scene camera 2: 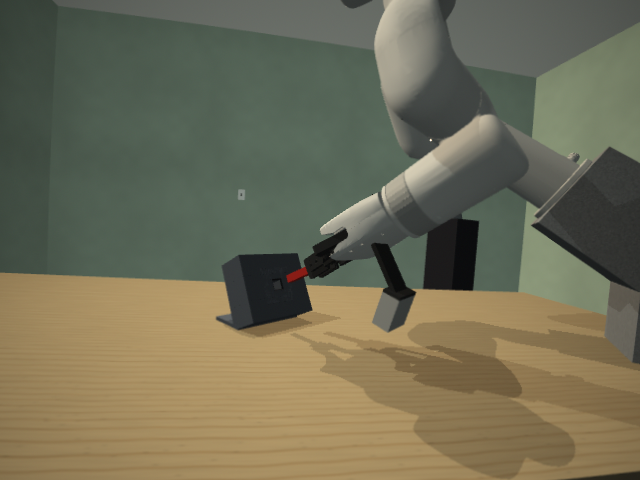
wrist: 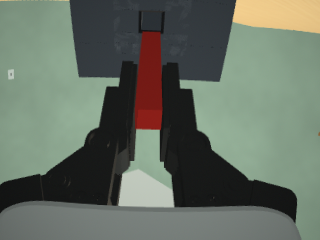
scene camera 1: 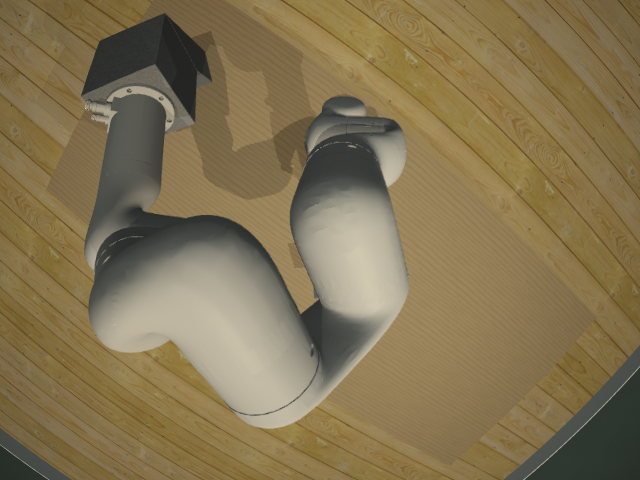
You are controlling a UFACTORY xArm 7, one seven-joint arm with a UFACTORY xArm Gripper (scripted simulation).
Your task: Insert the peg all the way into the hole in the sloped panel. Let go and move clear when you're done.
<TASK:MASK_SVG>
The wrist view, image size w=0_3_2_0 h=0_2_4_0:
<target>my gripper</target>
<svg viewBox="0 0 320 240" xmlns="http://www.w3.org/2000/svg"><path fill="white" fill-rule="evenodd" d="M0 185L0 240L302 240L295 224L297 212L297 197L295 193L285 187L255 179L254 181L248 180L243 173L214 152L206 134L197 130L192 89L180 88L178 63L167 62L167 65L162 66L162 122L160 130L160 162L164 162L165 170L172 175L174 207L118 206L122 174L129 169L130 161L135 160L135 102L138 64L134 64L133 61L122 62L118 87L106 87L99 127L87 134L83 147L54 166L45 175L36 174L9 180Z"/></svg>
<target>red peg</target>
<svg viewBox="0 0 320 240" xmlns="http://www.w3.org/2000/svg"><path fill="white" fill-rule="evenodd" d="M143 31L135 102L135 129L161 130L160 32Z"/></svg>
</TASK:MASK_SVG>
